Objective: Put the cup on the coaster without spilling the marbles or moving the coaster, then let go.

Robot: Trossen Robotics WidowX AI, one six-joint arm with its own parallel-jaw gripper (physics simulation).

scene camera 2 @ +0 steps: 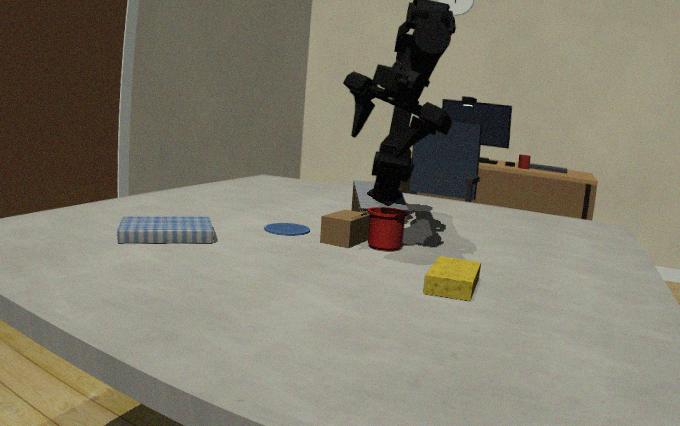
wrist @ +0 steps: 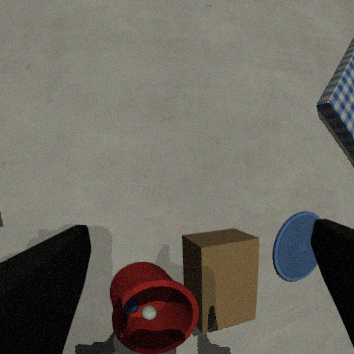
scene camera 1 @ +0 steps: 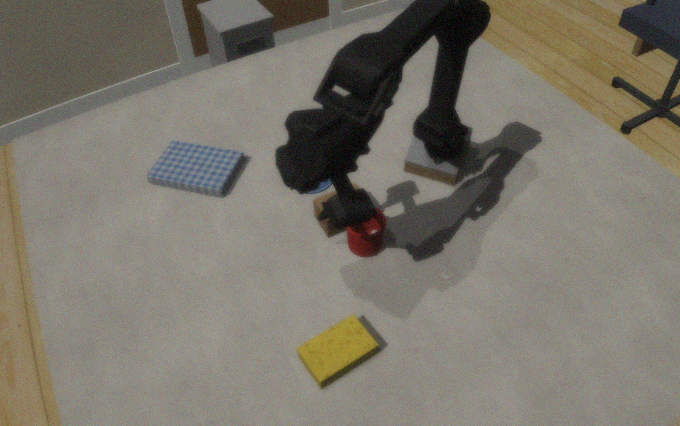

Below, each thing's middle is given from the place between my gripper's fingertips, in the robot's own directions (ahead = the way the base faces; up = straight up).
Labels:
My hand is 100 mm past the red cup (scene camera 2: 386, 225), 30 mm to the left of it and 160 mm above it. Round my hand: brown block (scene camera 2: 345, 228): 80 mm behind, 100 mm to the right, 170 mm below; blue coaster (wrist: 292, 255): 50 mm behind, 230 mm to the right, 190 mm below.

